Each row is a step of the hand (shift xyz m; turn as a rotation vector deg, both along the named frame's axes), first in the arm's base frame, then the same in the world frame.
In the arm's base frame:
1: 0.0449 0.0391 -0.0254 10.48 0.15 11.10
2: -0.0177 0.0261 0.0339 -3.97 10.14 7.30
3: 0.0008 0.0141 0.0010 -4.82 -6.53 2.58
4: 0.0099 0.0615 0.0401 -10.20 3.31 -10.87
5: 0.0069 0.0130 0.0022 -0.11 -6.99 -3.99
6: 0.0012 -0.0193 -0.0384 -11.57 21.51 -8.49
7: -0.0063 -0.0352 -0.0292 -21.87 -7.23 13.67
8: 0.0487 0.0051 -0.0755 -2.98 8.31 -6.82
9: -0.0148 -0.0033 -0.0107 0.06 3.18 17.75
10: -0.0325 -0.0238 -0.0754 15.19 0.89 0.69
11: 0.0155 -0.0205 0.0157 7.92 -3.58 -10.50
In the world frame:
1: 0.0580 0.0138 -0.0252 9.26 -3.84 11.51
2: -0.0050 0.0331 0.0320 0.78 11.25 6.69
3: 0.0069 0.0123 0.0004 -7.25 -3.58 2.66
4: 0.0353 0.0530 0.0378 -7.49 6.83 -11.42
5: 0.0119 0.0087 0.0019 -3.11 -6.44 -3.69
6: -0.0067 -0.0200 -0.0375 -0.73 23.88 -9.88
7: -0.0207 -0.0304 -0.0279 -23.06 3.92 13.05
8: 0.0473 -0.0212 -0.0736 1.12 8.37 -7.29
9: -0.0145 0.0029 -0.0112 1.13 3.84 17.58
10: -0.0383 -0.0113 -0.0756 14.01 -5.85 1.28
11: 0.0046 -0.0243 0.0172 5.72 -7.29 -10.00

